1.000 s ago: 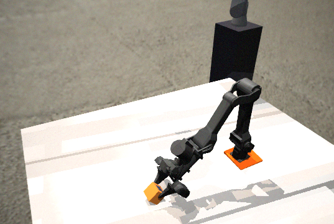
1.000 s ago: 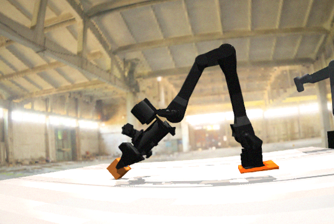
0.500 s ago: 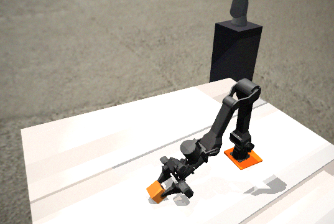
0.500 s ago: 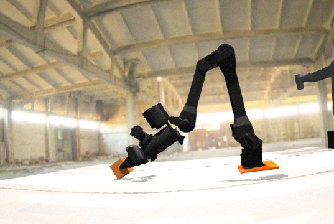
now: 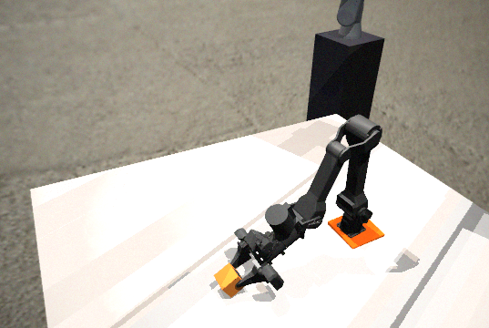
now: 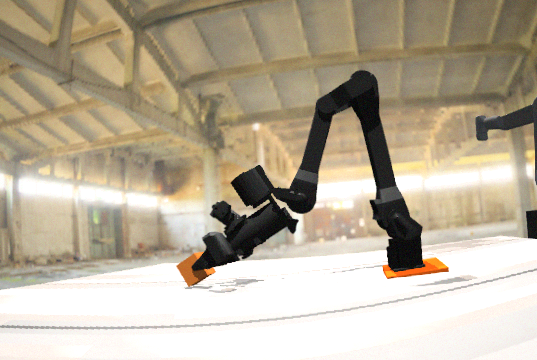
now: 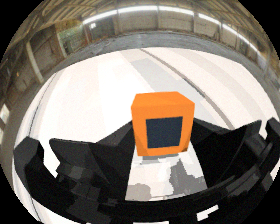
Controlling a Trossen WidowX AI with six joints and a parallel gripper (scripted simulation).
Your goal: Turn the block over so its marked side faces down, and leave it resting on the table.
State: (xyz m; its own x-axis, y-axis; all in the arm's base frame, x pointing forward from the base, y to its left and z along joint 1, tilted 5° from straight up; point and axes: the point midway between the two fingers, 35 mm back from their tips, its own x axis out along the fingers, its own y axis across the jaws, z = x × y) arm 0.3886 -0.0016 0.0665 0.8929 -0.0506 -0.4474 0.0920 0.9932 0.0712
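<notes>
Right now my gripper tip is 1 cm past the orange block.
</notes>
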